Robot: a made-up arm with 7 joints. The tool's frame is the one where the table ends. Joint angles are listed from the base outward.
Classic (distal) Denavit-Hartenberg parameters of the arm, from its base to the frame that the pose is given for. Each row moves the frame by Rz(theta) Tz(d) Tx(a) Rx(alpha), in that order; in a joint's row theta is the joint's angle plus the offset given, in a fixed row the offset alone. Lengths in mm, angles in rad.
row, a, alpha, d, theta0
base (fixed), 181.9, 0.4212, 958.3, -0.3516
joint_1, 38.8, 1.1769, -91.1, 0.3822
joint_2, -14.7, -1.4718, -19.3, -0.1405
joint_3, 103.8, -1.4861, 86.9, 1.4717
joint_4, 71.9, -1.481, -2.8, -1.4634
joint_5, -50, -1.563, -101.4, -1.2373
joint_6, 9.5, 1.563, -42.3, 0
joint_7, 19, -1.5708, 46.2, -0.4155
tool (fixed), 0, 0, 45, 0
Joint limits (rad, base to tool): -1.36..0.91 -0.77..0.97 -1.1..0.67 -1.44..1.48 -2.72..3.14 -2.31..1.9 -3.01..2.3
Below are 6 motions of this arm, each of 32 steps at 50 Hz.
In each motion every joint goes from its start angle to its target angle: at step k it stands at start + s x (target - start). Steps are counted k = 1, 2, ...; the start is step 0. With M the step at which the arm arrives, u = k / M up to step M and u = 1 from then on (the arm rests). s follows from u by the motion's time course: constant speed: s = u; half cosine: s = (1 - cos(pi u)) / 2; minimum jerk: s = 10 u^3 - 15 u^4 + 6 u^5.
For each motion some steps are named. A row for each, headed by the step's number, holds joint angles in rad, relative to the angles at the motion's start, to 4 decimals.
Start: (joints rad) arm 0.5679 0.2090 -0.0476 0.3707 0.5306 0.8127 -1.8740
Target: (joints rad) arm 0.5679 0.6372 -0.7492 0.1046 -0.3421 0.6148 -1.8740
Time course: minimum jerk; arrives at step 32
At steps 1, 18, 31, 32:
1: 0.0000 0.0001 -0.0002 -0.0001 -0.0003 -0.0001 0.0000
18: 0.0000 0.2638 -0.4322 -0.1639 -0.5376 -0.1219 0.0000
31: 0.0000 0.4281 -0.7014 -0.2660 -0.8724 -0.1978 0.0000
32: 0.0000 0.4282 -0.7016 -0.2661 -0.8727 -0.1979 0.0000

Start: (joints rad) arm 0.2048 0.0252 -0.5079 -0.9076 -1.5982 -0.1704 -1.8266
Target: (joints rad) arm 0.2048 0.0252 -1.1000 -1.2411 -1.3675 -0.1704 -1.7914
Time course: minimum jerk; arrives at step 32
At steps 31, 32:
31: 0.0000 0.0000 -0.5919 -0.3334 0.2306 0.0000 0.0352
32: 0.0000 0.0000 -0.5921 -0.3335 0.2307 0.0000 0.0352

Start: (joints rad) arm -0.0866 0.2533 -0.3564 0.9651 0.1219 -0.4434 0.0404
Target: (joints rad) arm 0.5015 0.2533 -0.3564 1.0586 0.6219 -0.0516 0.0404
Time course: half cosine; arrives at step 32
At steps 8, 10, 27, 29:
8: 0.0861 0.0000 0.0000 0.0137 0.0732 0.0574 0.0000
10: 0.1307 0.0000 0.0000 0.0208 0.1111 0.0871 0.0000
27: 0.5534 0.0000 0.0000 0.0880 0.4705 0.3687 0.0000
29: 0.5754 0.0000 0.0000 0.0915 0.4892 0.3834 0.0000

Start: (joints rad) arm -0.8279 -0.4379 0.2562 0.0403 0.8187 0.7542 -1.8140
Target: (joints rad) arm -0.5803 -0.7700 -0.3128 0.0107 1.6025 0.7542 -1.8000
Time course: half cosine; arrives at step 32
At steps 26, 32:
26: 0.2267 -0.3041 -0.5211 -0.0271 0.7178 0.0000 0.0128
32: 0.2476 -0.3321 -0.5690 -0.0296 0.7838 0.0000 0.0140

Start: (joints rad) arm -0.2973 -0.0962 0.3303 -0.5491 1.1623 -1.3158 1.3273
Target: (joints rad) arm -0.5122 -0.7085 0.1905 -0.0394 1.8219 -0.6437 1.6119
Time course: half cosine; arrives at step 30
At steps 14, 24, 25, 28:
14: -0.0962 -0.2741 -0.0626 0.2282 0.2953 0.3009 0.1274
24: -0.1944 -0.5538 -0.1265 0.4610 0.5966 0.6079 0.2574
25: -0.2005 -0.5713 -0.1304 0.4756 0.6154 0.6271 0.2655
28: -0.2126 -0.6056 -0.1383 0.5041 0.6524 0.6648 0.2815

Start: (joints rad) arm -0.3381 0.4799 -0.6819 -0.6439 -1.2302 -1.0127 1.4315
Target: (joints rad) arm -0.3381 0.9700 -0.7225 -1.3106 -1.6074 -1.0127 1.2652
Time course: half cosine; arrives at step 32
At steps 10, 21, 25, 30, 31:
10: 0.0000 0.1089 -0.0090 -0.1482 -0.0838 0.0000 -0.0370
21: 0.0000 0.3606 -0.0299 -0.4905 -0.2775 0.0000 -0.1223
25: 0.0000 0.4345 -0.0360 -0.5910 -0.3344 0.0000 -0.1474
30: 0.0000 0.4854 -0.0402 -0.6603 -0.3736 0.0000 -0.1647
31: 0.0000 0.4889 -0.0405 -0.6651 -0.3763 0.0000 -0.1659

